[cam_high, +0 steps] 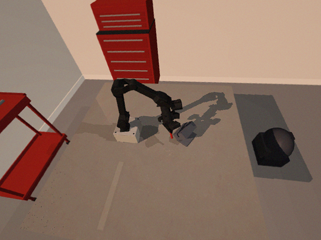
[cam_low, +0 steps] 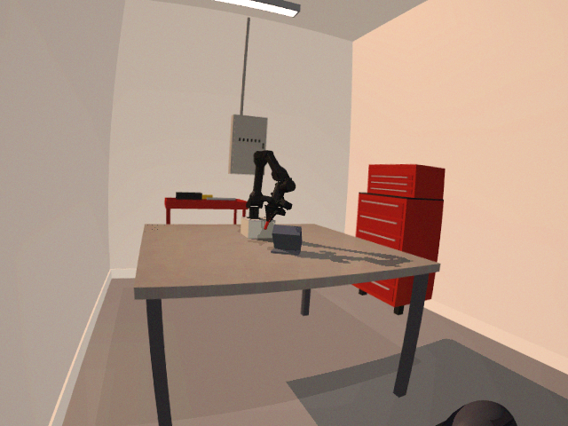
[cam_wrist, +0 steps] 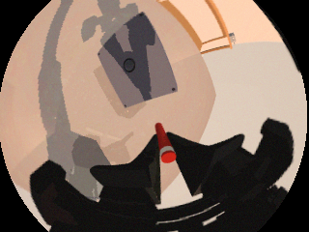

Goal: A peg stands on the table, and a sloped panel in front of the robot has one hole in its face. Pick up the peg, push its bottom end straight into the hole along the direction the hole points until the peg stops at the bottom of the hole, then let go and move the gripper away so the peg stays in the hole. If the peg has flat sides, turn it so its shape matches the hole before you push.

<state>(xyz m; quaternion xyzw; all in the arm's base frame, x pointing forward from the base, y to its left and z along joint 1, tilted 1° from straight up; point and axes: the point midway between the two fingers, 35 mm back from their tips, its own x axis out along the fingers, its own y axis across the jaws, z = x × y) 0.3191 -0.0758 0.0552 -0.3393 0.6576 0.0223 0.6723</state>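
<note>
Now: gripper tip 10 cm short of the sloped grey panel, 6 cm above it and 5 cm to the right of it. Round my gripper tip: red round peg 2 cm above, 1 cm to the left.
</note>
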